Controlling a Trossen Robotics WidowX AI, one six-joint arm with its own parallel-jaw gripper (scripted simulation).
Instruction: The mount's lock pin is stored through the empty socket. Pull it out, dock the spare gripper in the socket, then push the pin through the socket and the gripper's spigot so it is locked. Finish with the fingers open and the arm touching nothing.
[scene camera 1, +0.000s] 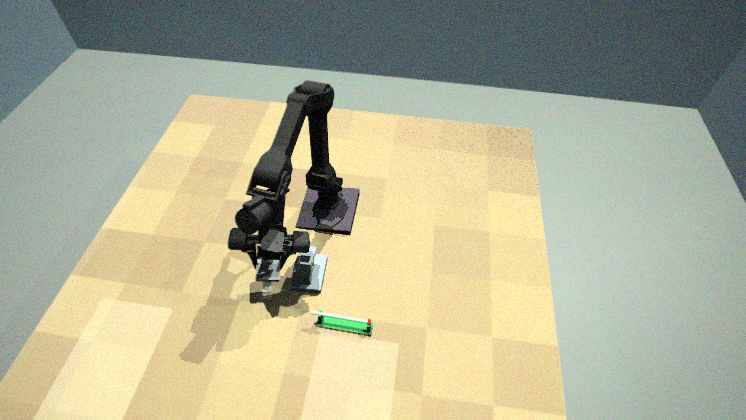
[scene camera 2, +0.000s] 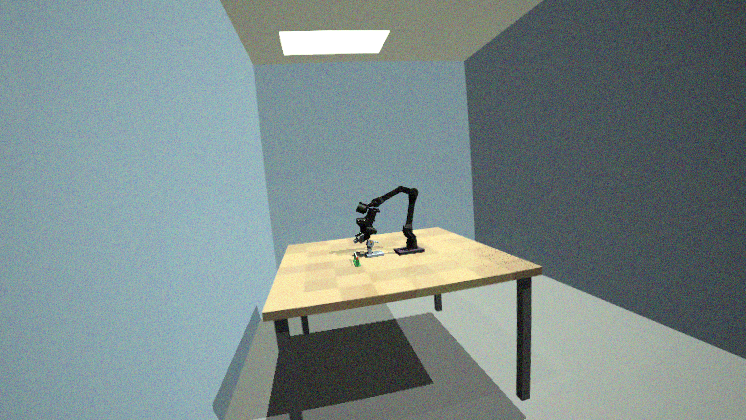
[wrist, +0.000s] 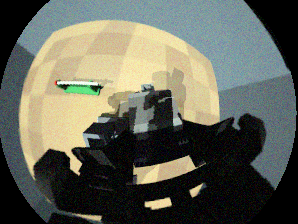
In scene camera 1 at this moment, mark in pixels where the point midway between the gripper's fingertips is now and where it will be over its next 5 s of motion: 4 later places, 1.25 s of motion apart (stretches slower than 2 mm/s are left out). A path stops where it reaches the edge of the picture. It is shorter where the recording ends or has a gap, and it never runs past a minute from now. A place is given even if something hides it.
My gripper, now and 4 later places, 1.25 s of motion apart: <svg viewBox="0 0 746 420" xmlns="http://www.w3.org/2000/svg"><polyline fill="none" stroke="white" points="268,268 281,249 294,228 298,238 297,242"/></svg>
